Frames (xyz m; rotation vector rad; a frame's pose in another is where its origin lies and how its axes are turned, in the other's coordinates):
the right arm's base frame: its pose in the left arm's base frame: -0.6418 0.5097 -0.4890 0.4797 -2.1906 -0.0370
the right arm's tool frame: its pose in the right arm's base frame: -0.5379 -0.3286 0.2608 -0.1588 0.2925 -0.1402
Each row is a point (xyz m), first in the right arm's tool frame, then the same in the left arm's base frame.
Working: the right arm's tool frame: its pose in the left arm's base frame: -0.4405 0.3581 -1.1229 0.5135 -1.8492 -0.2027

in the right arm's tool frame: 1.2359 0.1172 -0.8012
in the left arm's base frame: -0.0364 0.0055 0.2539
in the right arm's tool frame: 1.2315 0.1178 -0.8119
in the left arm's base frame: -0.0254 0.0092 0.2539
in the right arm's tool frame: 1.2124 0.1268 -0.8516
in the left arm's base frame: 0.0144 0.0302 0.2543
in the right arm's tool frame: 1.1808 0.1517 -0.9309
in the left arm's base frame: 0.0905 0.0753 0.2634
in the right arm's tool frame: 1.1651 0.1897 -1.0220
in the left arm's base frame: 0.1703 0.1263 0.2952
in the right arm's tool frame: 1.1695 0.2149 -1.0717
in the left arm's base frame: 0.2095 0.1524 0.3254
